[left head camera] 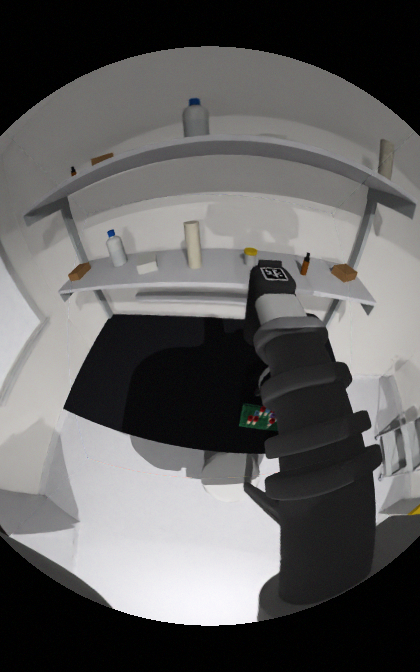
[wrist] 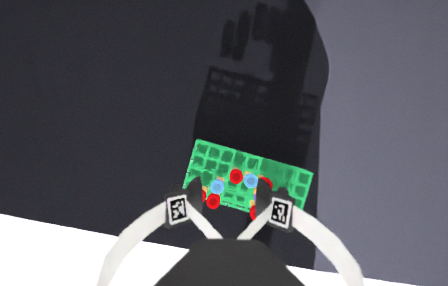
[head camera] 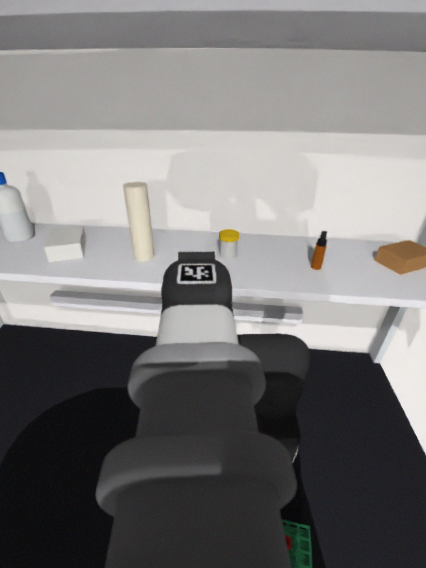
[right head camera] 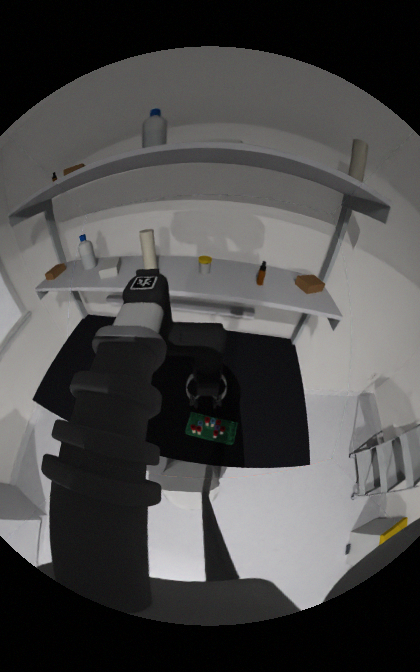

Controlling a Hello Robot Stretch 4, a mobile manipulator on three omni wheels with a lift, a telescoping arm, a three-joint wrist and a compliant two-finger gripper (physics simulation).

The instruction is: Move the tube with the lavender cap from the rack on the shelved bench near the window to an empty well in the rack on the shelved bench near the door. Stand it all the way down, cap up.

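Pixels of known places: end effector, tool point: (wrist: pixel 228 198) (right head camera: pixel 204 402); robot's base, origin of the base link: (left head camera: pixel 229 474) (right head camera: pixel 190 481).
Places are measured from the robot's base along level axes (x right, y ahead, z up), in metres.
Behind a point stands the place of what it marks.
A green rack (head camera: pixel 303 547) {x 0.213, y 0.273, z 0.748 m} (left head camera: pixel 244 417) {x 0.041, y 0.293, z 0.743 m} (right head camera: pixel 229 438) {x 0.196, y 0.235, z 0.749 m} (wrist: pixel 214 152) {x 0.062, y 0.323, z 0.743 m} stands on the dark bench top with several red-capped and blue-capped tubes in it. The lavender-capped tube (wrist: pixel 256 197) stands in the rack, mostly hidden behind the right finger in the wrist view; a small purplish cap shows in the right head view. My gripper (right head camera: pixel 206 403) {x 0.088, y 0.302, z 1.010 m} (wrist: pixel 229 195) {x 0.088, y 0.302, z 1.010 m} points down above the rack. Its fingers stand apart and hold nothing; it is open. The right finger is over the lavender-capped tube. In the head camera view the arm hides most of the gripper and rack. A second rack does not show.
A shelf (head camera: pixel 185 239) {x -0.035, y 0.847, z 1.192 m} (left head camera: pixel 170 275) {x -0.223, y 0.680, z 1.192 m} (right head camera: pixel 235 275) {x 0.201, y 0.727, z 1.192 m} behind the bench holds a cream cylinder (head camera: pixel 139 222) {x -0.131, y 0.719, z 1.292 m}, a yellow-lidded jar (head camera: pixel 228 245) {x 0.076, y 0.727, z 1.229 m}, an amber bottle (head camera: pixel 318 254) {x 0.279, y 0.669, z 1.232 m}, a white box (head camera: pixel 65 245) {x -0.319, y 0.734, z 1.230 m} and a brown block (head camera: pixel 401 256) {x 0.474, y 0.657, z 1.232 m}. An upper shelf (left head camera: pixel 215 145) {x -0.043, y 0.692, z 1.630 m} (right head camera: pixel 200 154) {x 0.053, y 0.706, z 1.630 m} is above. A ladder-like frame (right head camera: pixel 380 462) {x 1.472, y -0.185, z 0.397 m} stands right.
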